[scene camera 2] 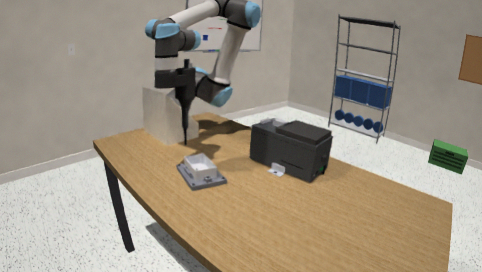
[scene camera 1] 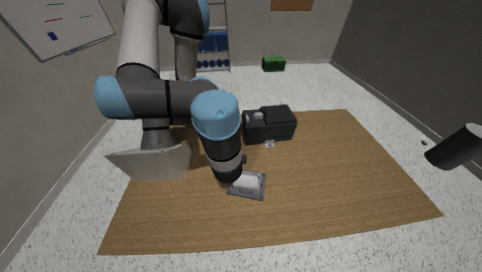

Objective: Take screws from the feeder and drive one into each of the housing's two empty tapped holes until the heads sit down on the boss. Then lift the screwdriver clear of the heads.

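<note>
The screwdriver (scene camera 2: pixel 185 143) hangs upright from the arm's wrist, with its thin bit pointing down. In the scene camera 2 view its tip is above and just behind the housing, apart from it. Whether a screw is on the tip is too small to tell. In the scene camera 1 view the wrist hides the bit. The white, open-topped housing (scene camera 1: pixel 247 180) (scene camera 2: pixel 203 173) sits on a dark grey plate (scene camera 1: pixel 255 194) (scene camera 2: pixel 215 182). The tapped holes and any screw heads in them cannot be made out. The black feeder (scene camera 1: pixel 270 126) (scene camera 2: pixel 285 150) stands apart from the housing.
A small light bracket (scene camera 1: pixel 270 144) (scene camera 2: pixel 276 170) is at the feeder's foot. The pale block (scene camera 1: pixel 160 165) (scene camera 2: pixel 162 120) stands beside the arm on the wooden table (scene camera 1: pixel 340 185) (scene camera 2: pixel 320 220). A dark cylinder (scene camera 1: pixel 455 147) shows at the right of the scene camera 1 view.
</note>
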